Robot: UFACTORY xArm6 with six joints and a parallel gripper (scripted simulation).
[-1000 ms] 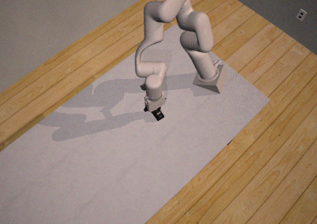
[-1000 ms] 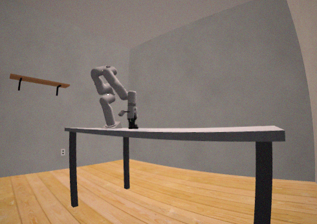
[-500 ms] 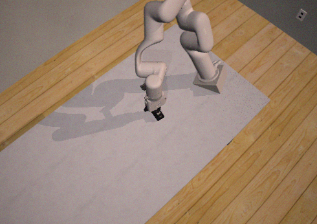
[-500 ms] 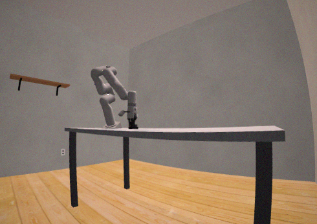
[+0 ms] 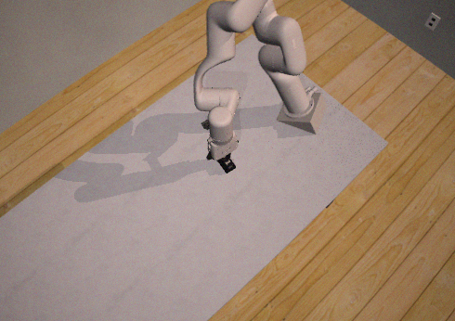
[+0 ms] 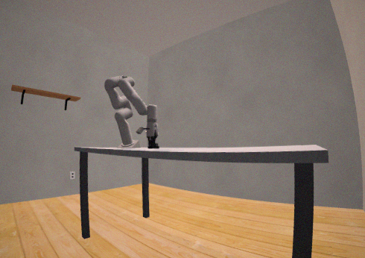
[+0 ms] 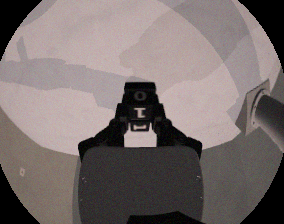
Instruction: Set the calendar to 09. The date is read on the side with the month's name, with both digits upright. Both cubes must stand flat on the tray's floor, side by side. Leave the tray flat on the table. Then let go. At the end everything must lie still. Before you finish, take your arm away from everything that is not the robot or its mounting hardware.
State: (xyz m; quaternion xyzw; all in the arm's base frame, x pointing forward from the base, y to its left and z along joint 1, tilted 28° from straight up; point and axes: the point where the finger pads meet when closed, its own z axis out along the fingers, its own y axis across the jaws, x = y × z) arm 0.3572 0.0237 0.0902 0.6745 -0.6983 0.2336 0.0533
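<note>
The black cube is 30 mm to the left of my hand and 10 mm below it. Round my hand: black date cube 10 mm below.
</note>
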